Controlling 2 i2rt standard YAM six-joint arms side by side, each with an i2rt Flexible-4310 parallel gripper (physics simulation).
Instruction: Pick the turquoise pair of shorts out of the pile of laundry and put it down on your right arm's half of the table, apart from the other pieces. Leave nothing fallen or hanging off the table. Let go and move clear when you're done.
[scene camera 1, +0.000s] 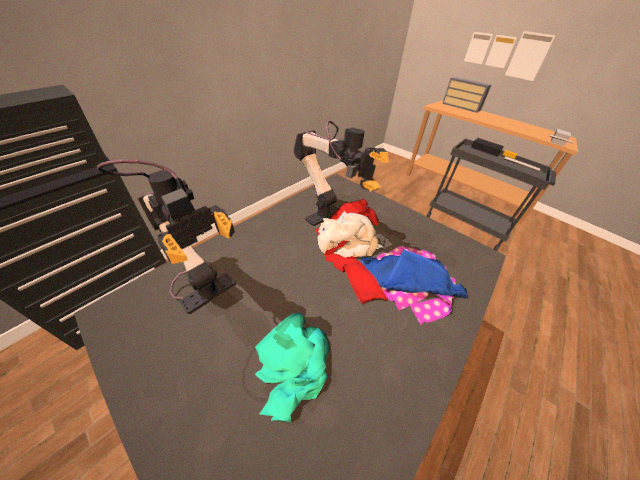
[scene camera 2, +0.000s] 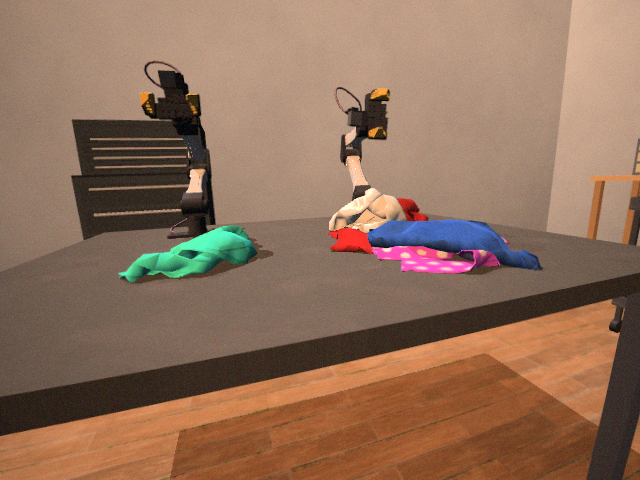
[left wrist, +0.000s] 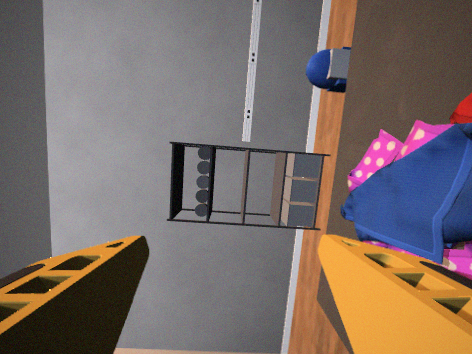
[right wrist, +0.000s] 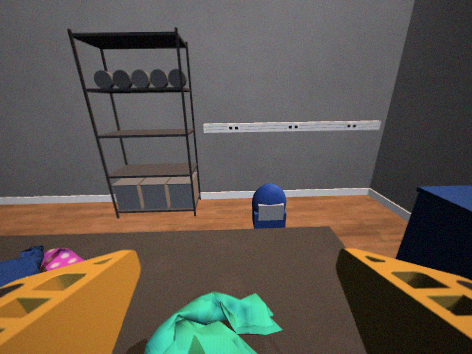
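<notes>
The turquoise shorts (scene camera 1: 297, 356) (scene camera 2: 206, 253) (right wrist: 200, 330) lie crumpled on the dark table (scene camera 1: 180, 408) (scene camera 2: 289, 310), in the left half of both scene views, in front of the right arm and well apart from the other laundry. My left gripper (scene camera 1: 376, 170) (scene camera 2: 381, 113) (left wrist: 234, 243) is open and empty, raised above the table behind the cream and red pieces. My right gripper (scene camera 1: 200, 240) (scene camera 2: 170, 103) (right wrist: 237, 258) is open and empty, raised above its own base and behind the shorts. No part of the shorts hangs off the table.
The cream piece (scene camera 1: 346, 232) (scene camera 2: 369, 209) lies on the red piece (scene camera 1: 364, 281) (scene camera 2: 351, 240). The blue piece (scene camera 1: 413, 273) (scene camera 2: 439, 235) (left wrist: 400, 200) lies on the pink dotted piece (scene camera 1: 433, 310) (scene camera 2: 439, 265) (left wrist: 377, 155), near the table's right edge in scene camera 1.
</notes>
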